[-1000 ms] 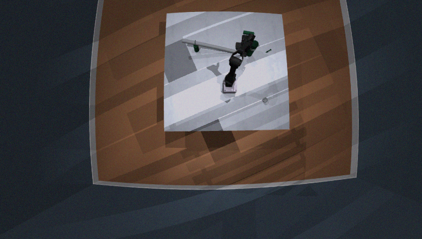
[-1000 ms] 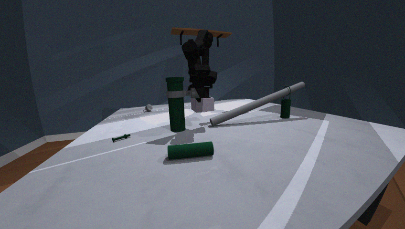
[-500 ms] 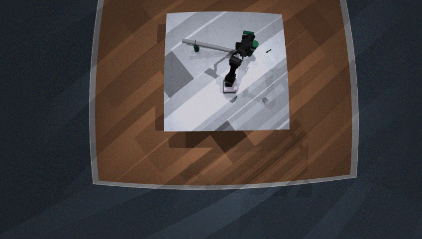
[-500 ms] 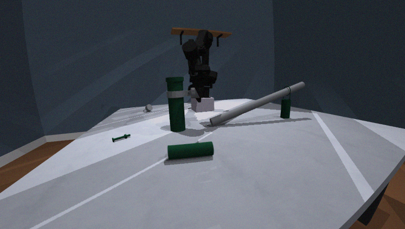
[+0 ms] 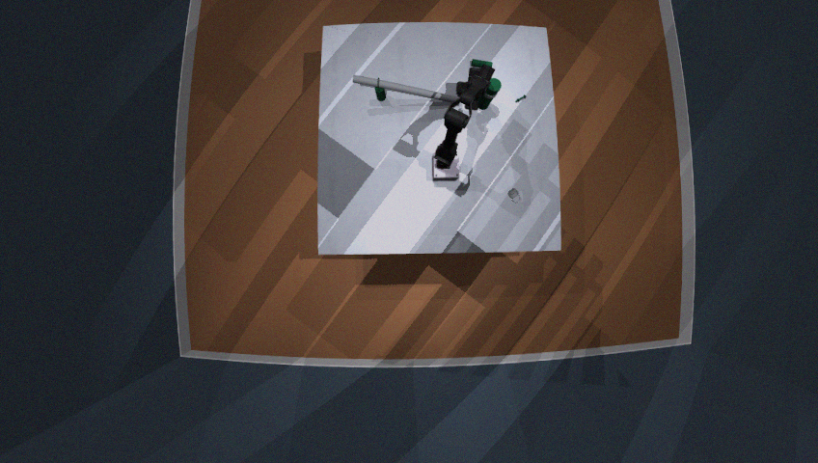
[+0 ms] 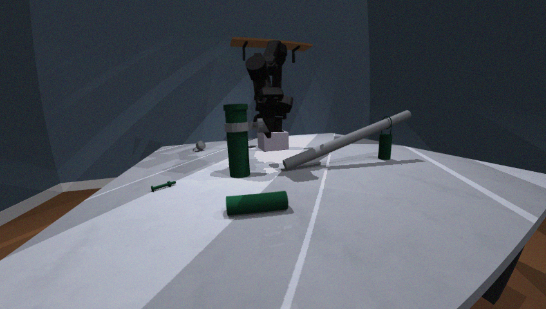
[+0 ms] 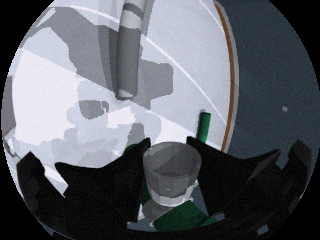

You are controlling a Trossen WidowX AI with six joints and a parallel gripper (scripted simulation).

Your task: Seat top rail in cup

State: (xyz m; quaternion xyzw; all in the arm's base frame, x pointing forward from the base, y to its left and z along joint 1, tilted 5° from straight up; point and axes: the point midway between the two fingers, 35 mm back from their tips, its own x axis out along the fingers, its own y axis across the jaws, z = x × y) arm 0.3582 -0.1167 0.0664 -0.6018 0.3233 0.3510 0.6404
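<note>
The rail-end cup lies 20 mm behind my gripper tip, 30 mm to the right of it and 30 mm above it. Also, from my gripper tip: small green post 20 mm behind, 450 mm to the left, 10 mm below; then green bolt 40 mm ahead, 310 mm to the right, 110 mm below; then brace band 20 mm behind, 60 mm to the right, 30 mm above.
</note>
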